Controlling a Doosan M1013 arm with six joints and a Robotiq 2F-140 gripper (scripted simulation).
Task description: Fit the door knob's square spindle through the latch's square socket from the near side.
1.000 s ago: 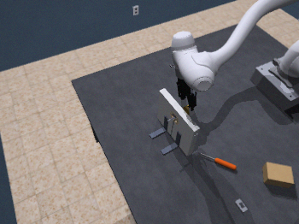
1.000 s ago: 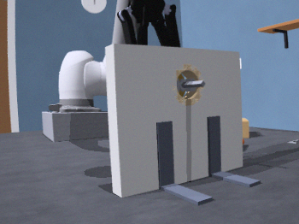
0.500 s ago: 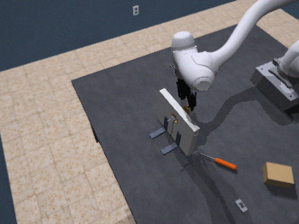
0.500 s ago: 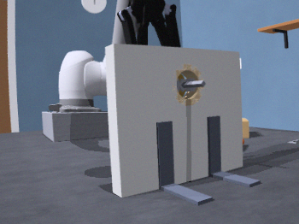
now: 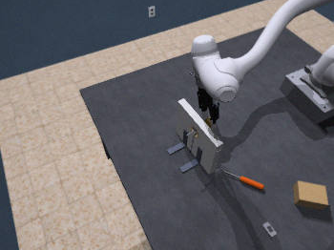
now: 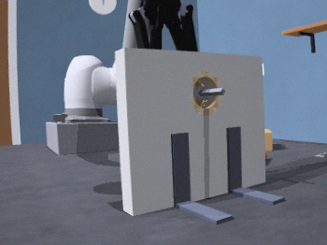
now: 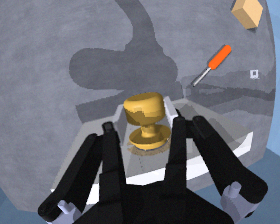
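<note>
Now: the white wooden panel 70 mm ahead of my hand, 60 mm below it and 10 mm to the left of it. The rest, counted from my hand: brass piece 480 mm to the right, 290 mm behind, 210 mm below; then orange-handled screwdriver 260 mm to the left, 200 mm below, 40 mm behind; then cardboard box 480 mm to the left, 240 mm behind, 180 mm below.
</note>
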